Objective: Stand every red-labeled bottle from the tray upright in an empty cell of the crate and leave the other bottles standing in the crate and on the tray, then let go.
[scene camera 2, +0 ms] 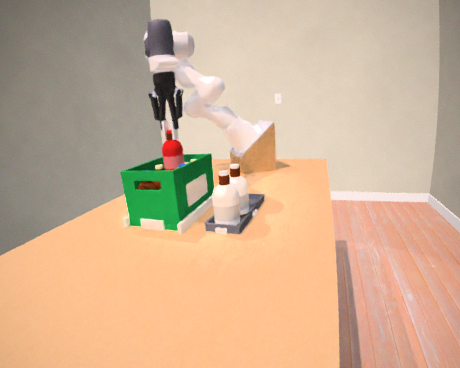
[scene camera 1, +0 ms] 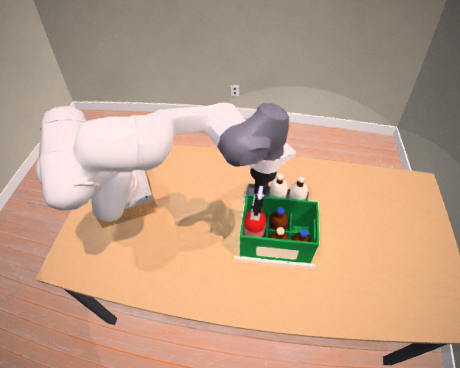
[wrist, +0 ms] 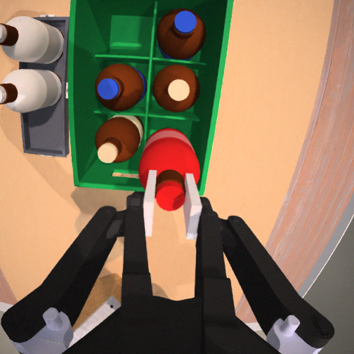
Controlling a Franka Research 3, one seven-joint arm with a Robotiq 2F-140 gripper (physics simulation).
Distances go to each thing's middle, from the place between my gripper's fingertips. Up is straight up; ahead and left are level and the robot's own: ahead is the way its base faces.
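Red-labeled bottle point(wrist: 167, 150): my hand is 40 mm above it.
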